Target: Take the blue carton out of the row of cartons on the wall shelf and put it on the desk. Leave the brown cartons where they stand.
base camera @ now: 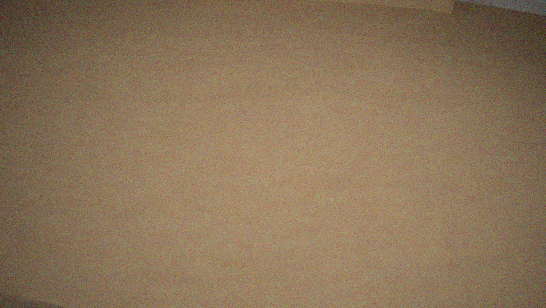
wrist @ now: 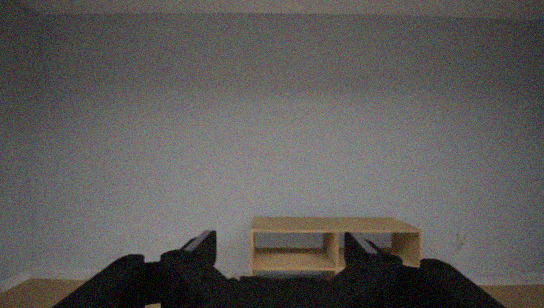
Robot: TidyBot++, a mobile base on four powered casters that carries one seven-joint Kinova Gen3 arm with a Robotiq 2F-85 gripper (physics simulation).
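Places are measured from the arm's base along level axes (x ahead, y left, z up), in metres.
Where they show: gripper, between the fingertips: (wrist: 279, 245).
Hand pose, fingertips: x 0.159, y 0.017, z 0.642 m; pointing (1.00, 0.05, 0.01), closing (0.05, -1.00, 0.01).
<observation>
After its pixels a point has its place.
My gripper (wrist: 279, 245) @(x 0.159, y 0.017, z 0.642 m) is open, its two black fingers wide apart at the bottom of the wrist view, with no object between them. It points across the room toward a grey wall. The blue carton, the brown cartons and the wall shelf do not show in either view. I cannot tell whether any desk surface shows.
A low wooden open-fronted unit (wrist: 320, 224) @(x 1.763, y -0.196, z 0.214 m) stands against the grey wall (wrist: 280, 150) @(x 2.009, y 0.130, z 0.786 m), beyond the fingers and right of centre. The wooden floor (base camera: 272, 160) @(x 0.483, y -0.007, z -0.397 m) (wrist: 55, 292) @(x 1.631, y 1.921, z -0.397 m) fills most of the base camera view. A pale wooden edge (base camera: 420, 4) @(x 1.683, y -0.710, z -0.371 m) shows at that view's top.
</observation>
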